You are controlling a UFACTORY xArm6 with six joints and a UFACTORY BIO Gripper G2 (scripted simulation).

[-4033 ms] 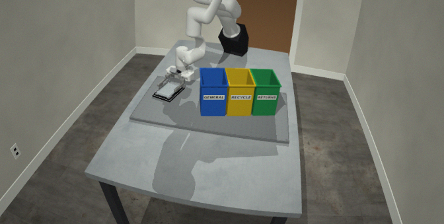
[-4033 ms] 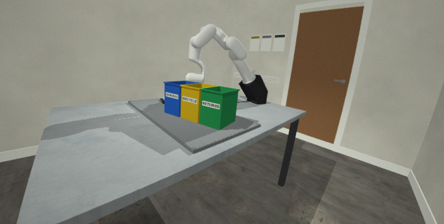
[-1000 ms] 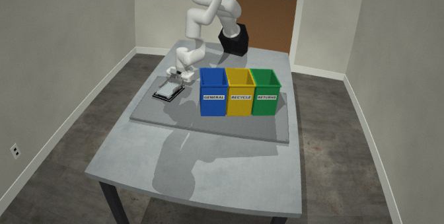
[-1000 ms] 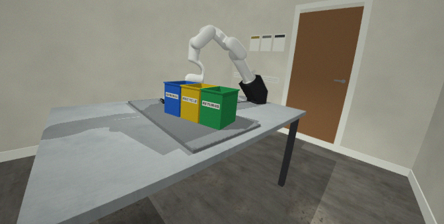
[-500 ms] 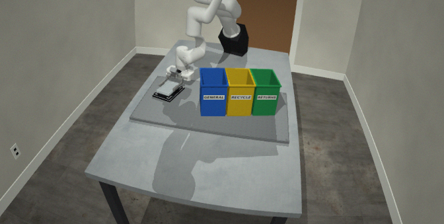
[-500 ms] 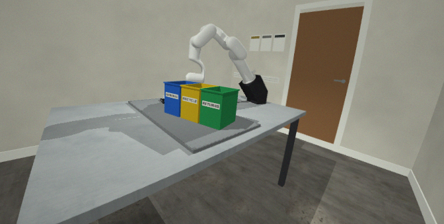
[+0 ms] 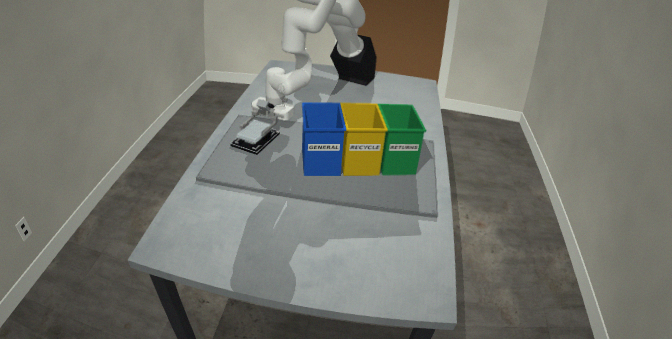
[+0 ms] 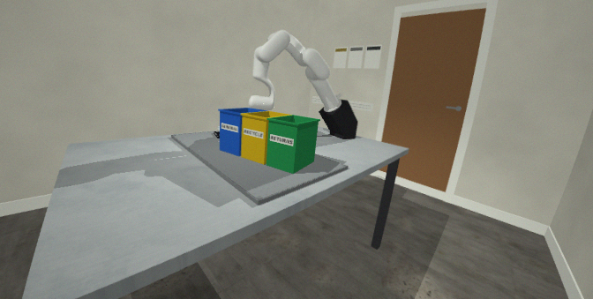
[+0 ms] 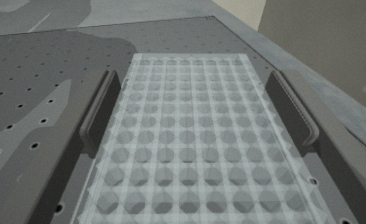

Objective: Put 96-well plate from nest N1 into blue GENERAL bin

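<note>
My hand is 40 mm above the black plate nest N1. The rest, counted from my hand: yellow recycle bin 390 mm to the left, 40 mm above, 10 mm behind; clear 96-well plate 10 mm below; blue general bin 270 mm to the left, 40 mm ahead, 40 mm above.
</note>
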